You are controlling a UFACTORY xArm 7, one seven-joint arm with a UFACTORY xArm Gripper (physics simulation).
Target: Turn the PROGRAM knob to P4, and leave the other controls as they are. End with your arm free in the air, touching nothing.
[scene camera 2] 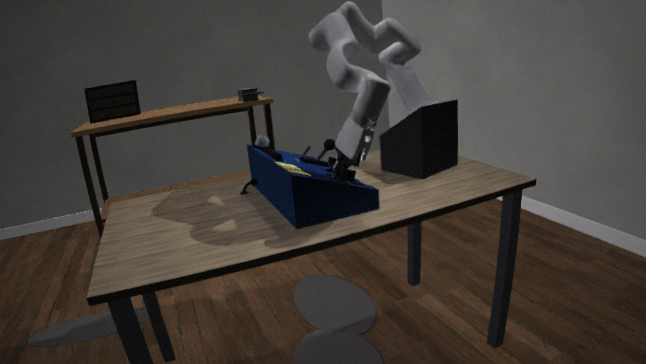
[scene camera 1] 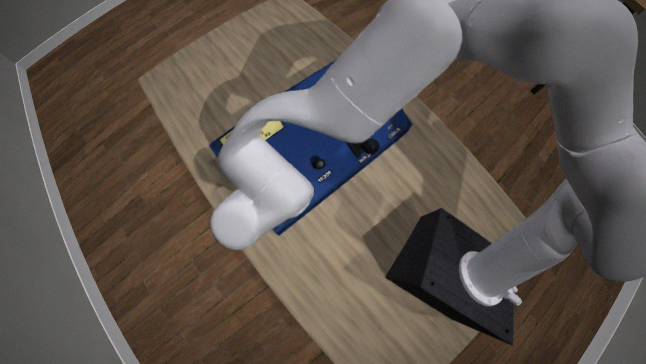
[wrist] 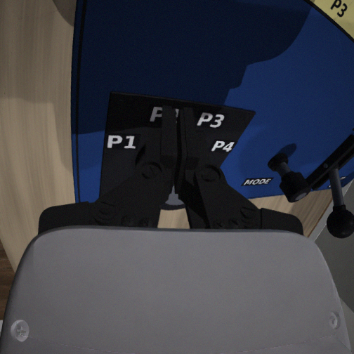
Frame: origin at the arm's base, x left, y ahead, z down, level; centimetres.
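Where they show: gripper, fingertip midpoint: point(scene camera 2: 338, 176); arm's base at its link origin: point(scene camera 2: 423, 115) point(scene camera 1: 480, 278).
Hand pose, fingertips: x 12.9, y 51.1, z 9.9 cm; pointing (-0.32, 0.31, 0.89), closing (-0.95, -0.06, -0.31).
Note:
Each offset is from my fingertips to the top centre of the thing. "spot": to the spot under its first point.
The blue console point(scene camera 1: 295, 145) point(scene camera 2: 332, 205) point(wrist: 150, 45) stands on the table. In the wrist view its black dial plate point(wrist: 117, 170) shows P1, P3 and P4, with P2 partly covered by a finger. The PROGRAM knob point(wrist: 173, 201) is mostly hidden behind my fingers; a bit of its grey cap shows between them, and its pointer is hidden. My gripper point(scene camera 2: 345, 175) point(wrist: 174, 126) is shut and empty, its fingers together over the dial area. I cannot tell whether they touch the knob or plate. The arm hides the dial in scene camera 1.
The MODE knob @(dx -12.2, dy -6.5, dz -2.5 cm) point(scene camera 1: 318, 162) point(wrist: 295, 187) is right of the dial in the wrist view. Beyond it is a ball-topped lever @(dx -23.2, dy -13.5, dz -5.7 cm) point(scene camera 1: 370, 146) point(scene camera 2: 329, 144) point(wrist: 341, 221). A yellow label @(spot: dx -10.7, dy +8.2, dz -2.7 cm) point(scene camera 1: 271, 130) point(scene camera 2: 292, 168) point(wrist: 342, 10) lies on the console. The black arm pedestal point(scene camera 2: 440, 140) stands behind.

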